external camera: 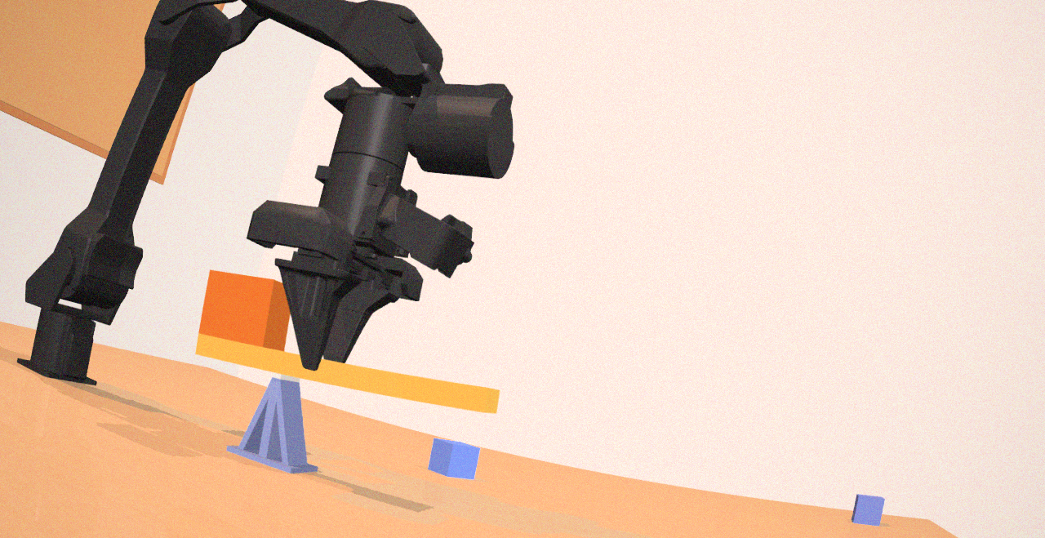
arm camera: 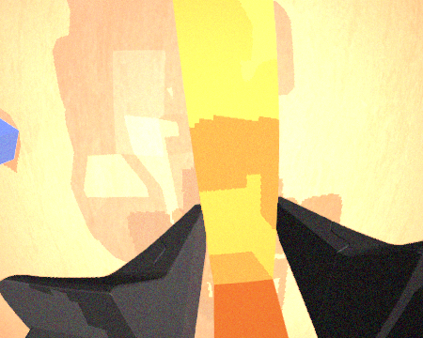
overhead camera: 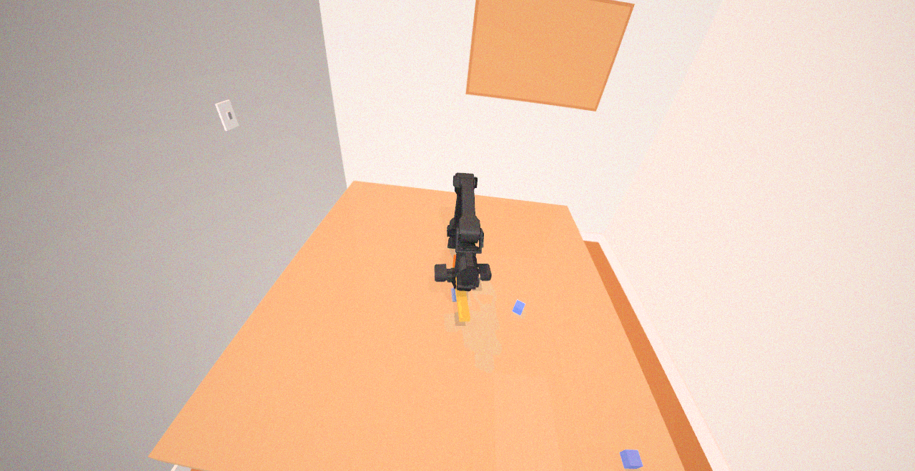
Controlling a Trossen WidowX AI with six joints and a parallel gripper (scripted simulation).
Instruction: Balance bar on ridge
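My gripper tip is 4 cm above the blue ridge and 3 cm past it. From my gripper tip the other things lie so: blue cube (22 cm to the left, 6 cm below, 1 cm ahead).
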